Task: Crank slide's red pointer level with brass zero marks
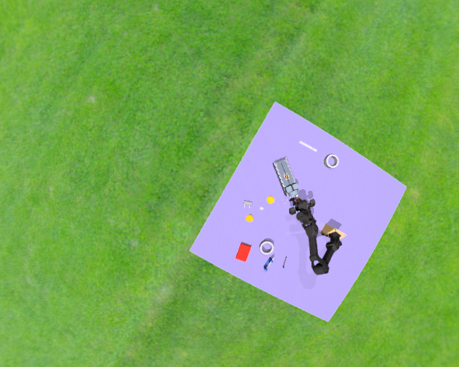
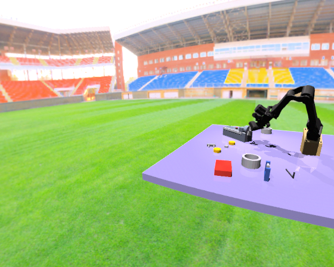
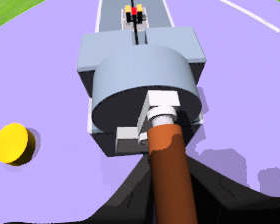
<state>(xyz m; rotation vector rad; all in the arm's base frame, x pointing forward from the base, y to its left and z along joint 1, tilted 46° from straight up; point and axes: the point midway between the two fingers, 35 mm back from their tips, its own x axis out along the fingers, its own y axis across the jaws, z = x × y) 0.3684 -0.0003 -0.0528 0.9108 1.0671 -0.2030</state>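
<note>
Now: gripper tip 20 mm below the brown crank handle, 10 mm to the right of it and 10 mm past it. Also, from my gripper tip: red pointer: 140 mm ahead, 80 mm to the right, 10 mm below; then white bar: 380 mm to the right, 120 mm ahead, 90 mm below; then small grey bracket: 240 mm to the left, 240 mm ahead, 90 mm below.
</note>
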